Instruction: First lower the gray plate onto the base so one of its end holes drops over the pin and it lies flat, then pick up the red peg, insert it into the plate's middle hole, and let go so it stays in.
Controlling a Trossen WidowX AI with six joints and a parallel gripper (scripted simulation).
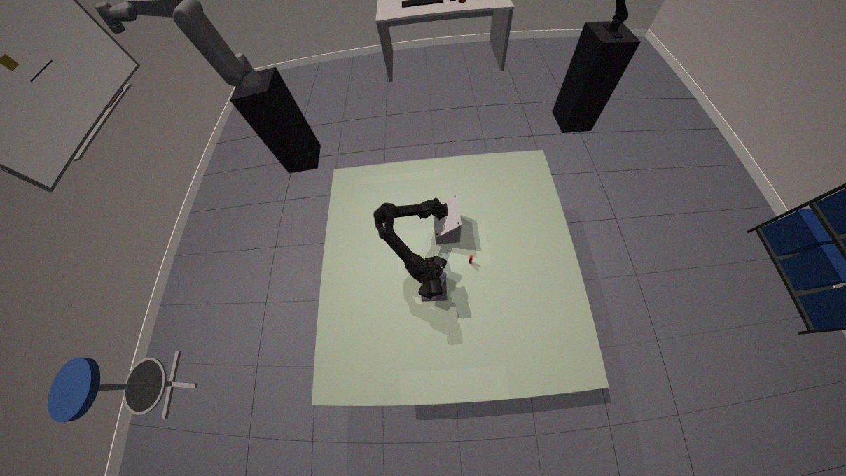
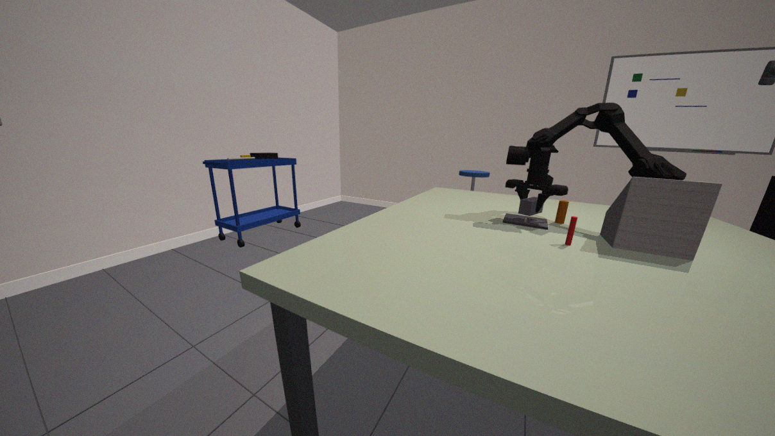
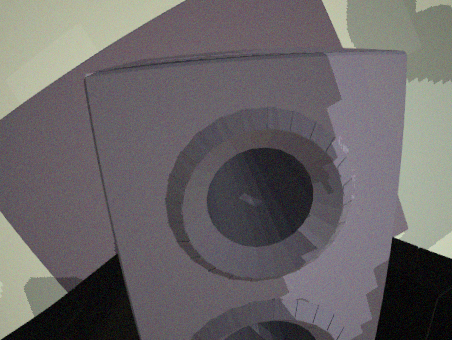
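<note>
Now: the gray plate 30 mm above my gripper tip. The rest, counted from my gripper tip: gray base 30 mm below, 10 mm to the left, 10 mm ahead; orange peg 110 mm behind, 60 mm to the right; red peg 190 mm to the left, 90 mm behind.
</note>
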